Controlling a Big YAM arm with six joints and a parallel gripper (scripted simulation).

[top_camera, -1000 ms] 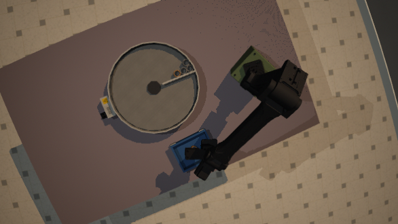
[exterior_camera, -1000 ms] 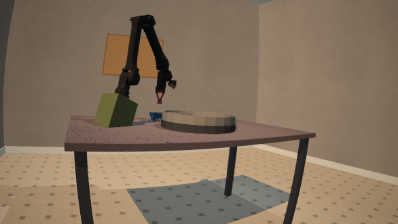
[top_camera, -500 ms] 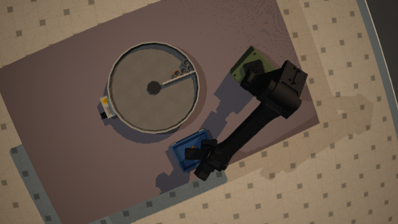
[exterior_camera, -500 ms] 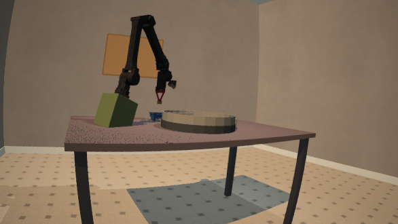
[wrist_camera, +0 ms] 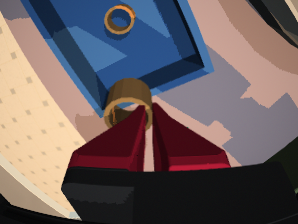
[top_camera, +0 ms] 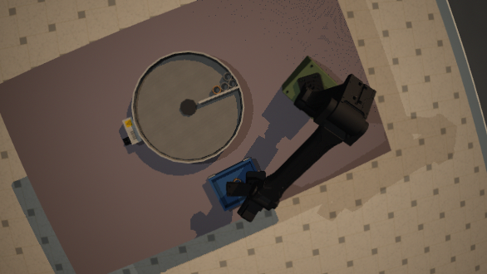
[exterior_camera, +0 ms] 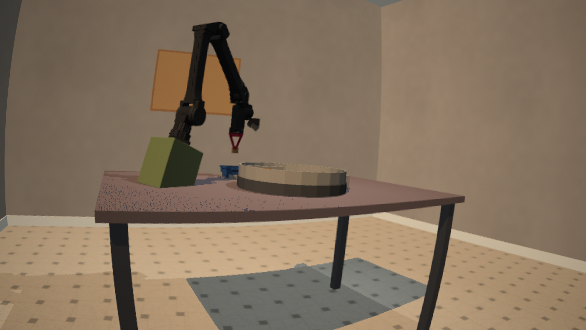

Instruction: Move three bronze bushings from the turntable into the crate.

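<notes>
The blue crate lies 5 cm ahead of my hand, 2 cm to the left of it and 12 cm below it. Also, from my hand: turntable: 14 cm ahead, 33 cm to the right, 9 cm below.
</notes>
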